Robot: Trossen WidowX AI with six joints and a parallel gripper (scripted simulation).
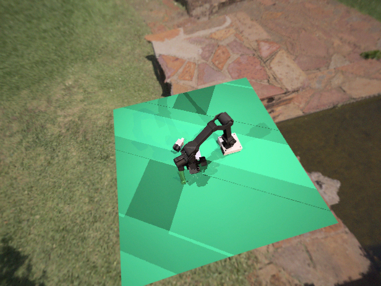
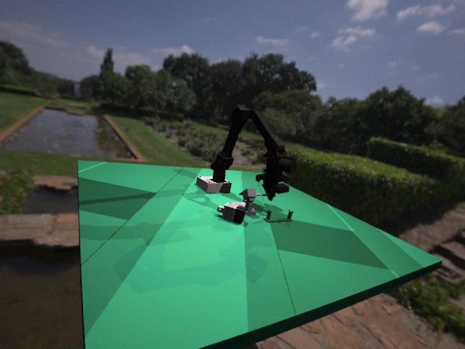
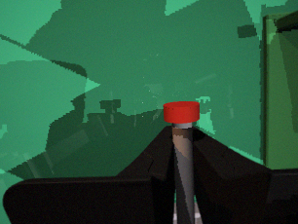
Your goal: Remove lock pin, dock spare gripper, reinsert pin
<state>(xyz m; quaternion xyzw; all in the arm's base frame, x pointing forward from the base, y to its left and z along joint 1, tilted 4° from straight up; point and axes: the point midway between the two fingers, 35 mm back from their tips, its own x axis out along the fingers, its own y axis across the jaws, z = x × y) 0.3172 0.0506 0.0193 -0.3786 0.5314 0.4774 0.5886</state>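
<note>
The green cradle lies 8 cm ahead of my gripper tip, 4 cm below it and 2 cm to the right of it. Round my gripper tip: grey mount: 11 cm to the right, 4 cm behind, 1 cm below; then spare gripper: 24 cm to the right, 3 cm below.
</note>
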